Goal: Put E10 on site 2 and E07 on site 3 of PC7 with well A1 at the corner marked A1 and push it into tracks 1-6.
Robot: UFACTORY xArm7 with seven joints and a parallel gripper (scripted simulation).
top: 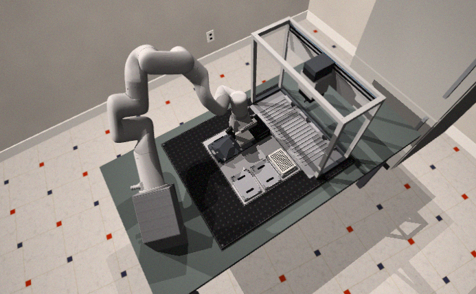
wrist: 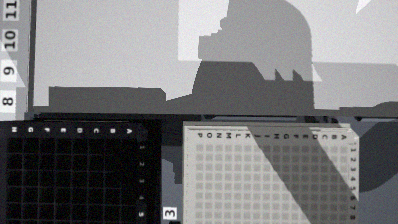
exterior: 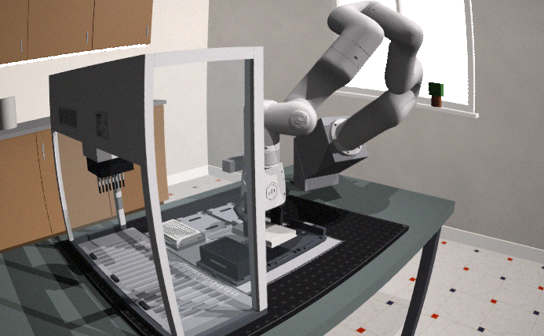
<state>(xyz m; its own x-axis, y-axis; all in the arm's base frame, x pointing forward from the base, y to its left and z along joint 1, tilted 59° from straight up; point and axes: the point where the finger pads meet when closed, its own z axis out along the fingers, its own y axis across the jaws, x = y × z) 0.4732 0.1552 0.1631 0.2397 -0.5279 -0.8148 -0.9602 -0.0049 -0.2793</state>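
Now: the plate carrier PC7 60 mm below my hand. Round my hand: nest S2: 50 mm ahead, 230 mm to the right, 70 mm below; then white 96-well plate E01: 150 mm ahead, 200 mm to the right, 60 mm below; then nest S1: 60 mm behind, 260 mm to the right, 70 mm below.
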